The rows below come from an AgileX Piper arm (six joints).
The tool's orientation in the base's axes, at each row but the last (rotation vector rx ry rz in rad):
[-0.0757, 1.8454, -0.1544]
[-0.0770, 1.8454, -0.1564]
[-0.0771, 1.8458, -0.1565]
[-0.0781, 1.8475, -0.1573]
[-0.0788, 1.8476, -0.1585]
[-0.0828, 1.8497, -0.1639]
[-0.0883, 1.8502, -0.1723]
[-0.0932, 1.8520, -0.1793]
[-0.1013, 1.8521, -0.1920]
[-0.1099, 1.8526, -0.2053]
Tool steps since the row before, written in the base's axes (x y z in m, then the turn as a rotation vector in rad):
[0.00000, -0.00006, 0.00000, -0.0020, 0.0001, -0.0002]
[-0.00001, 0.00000, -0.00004, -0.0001, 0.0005, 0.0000]
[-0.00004, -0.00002, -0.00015, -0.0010, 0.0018, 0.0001]
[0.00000, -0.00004, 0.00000, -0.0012, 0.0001, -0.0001]
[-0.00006, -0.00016, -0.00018, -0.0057, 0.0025, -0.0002]
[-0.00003, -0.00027, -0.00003, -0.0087, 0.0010, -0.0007]
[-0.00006, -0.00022, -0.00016, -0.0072, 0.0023, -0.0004]
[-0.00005, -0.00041, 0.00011, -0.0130, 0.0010, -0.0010]
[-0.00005, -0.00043, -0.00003, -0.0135, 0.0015, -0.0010]
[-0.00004, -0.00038, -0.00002, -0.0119, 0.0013, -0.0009]
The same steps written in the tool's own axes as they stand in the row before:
[0.00001, -0.00006, 0.00000, 0.0007, 0.0001, -0.0019]
[0.00004, 0.00001, 0.00000, 0.0000, 0.0005, -0.0001]
[0.00016, 0.00000, 0.00000, -0.0001, 0.0017, -0.0011]
[0.00001, -0.00004, 0.00000, 0.0004, 0.0001, -0.0011]
[0.00021, -0.00013, 0.00000, 0.0014, 0.0023, -0.0056]
[0.00008, -0.00026, 0.00000, 0.0030, 0.0009, -0.0082]
[0.00020, -0.00019, 0.00000, 0.0021, 0.0021, -0.0070]
[-0.00003, -0.00042, -0.00005, 0.0045, 0.0008, -0.0123]
[0.00011, -0.00042, -0.00001, 0.0046, 0.0013, -0.0128]
[0.00010, -0.00037, 0.00000, 0.0040, 0.0011, -0.0113]

